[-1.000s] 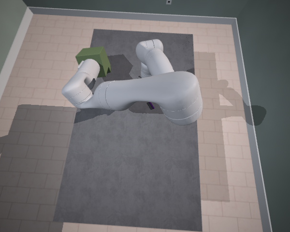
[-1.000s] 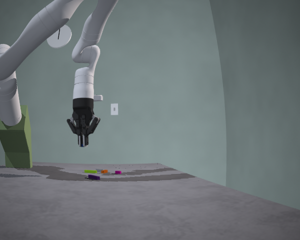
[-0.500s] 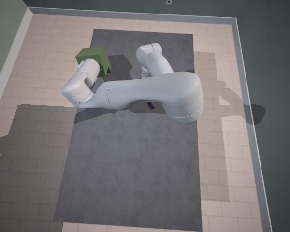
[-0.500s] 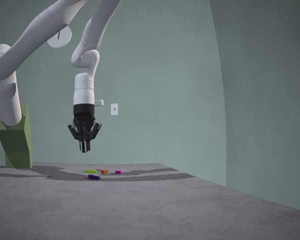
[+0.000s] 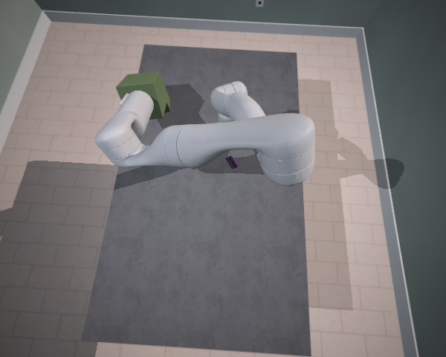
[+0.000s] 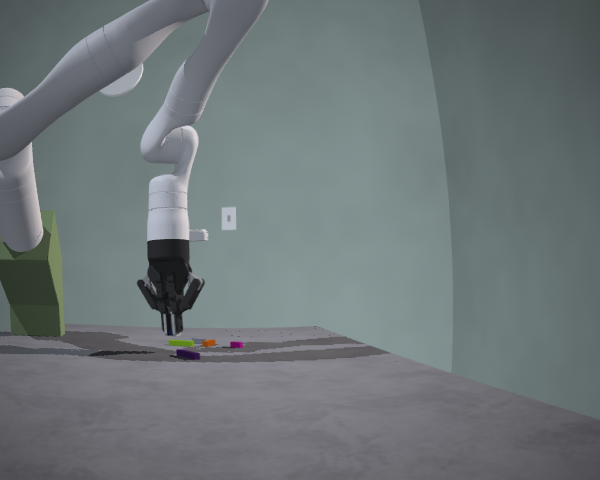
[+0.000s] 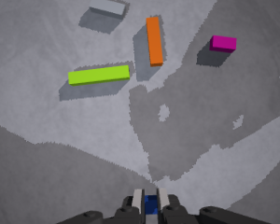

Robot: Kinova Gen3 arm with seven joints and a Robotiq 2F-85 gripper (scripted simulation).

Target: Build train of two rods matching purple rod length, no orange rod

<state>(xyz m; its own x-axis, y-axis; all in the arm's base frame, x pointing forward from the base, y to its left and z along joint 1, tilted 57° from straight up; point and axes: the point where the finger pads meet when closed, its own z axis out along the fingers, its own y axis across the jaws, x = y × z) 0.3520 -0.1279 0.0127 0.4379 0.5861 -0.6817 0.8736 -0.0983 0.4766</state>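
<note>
Now: the purple rod 3 cm ahead of my hand, 7 cm to the right of it and 4 cm below it. Also, from my hand: blue rod 1 cm below; then lime rod 1 cm ahead, 11 cm to the left, 4 cm below; then orange rod 6 cm ahead, 11 cm to the left, 4 cm below.
</note>
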